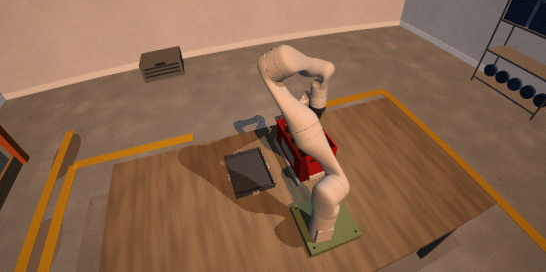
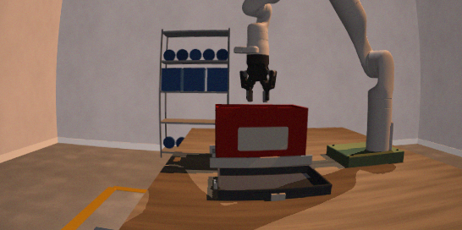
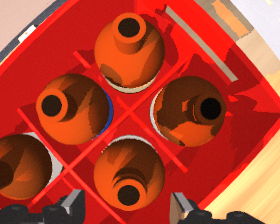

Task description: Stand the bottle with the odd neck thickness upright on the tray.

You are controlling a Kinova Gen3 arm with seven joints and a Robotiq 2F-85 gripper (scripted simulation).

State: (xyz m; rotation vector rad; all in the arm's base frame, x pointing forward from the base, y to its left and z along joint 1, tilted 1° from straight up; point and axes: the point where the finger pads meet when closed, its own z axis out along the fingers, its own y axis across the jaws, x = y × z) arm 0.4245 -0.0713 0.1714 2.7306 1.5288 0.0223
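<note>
My hand is 12 cm above the red crate, 5 cm to the right of it and 1 cm past it. Also, from my hand: dark tray 34 cm to the left, 19 cm below, 6 cm behind.
</note>
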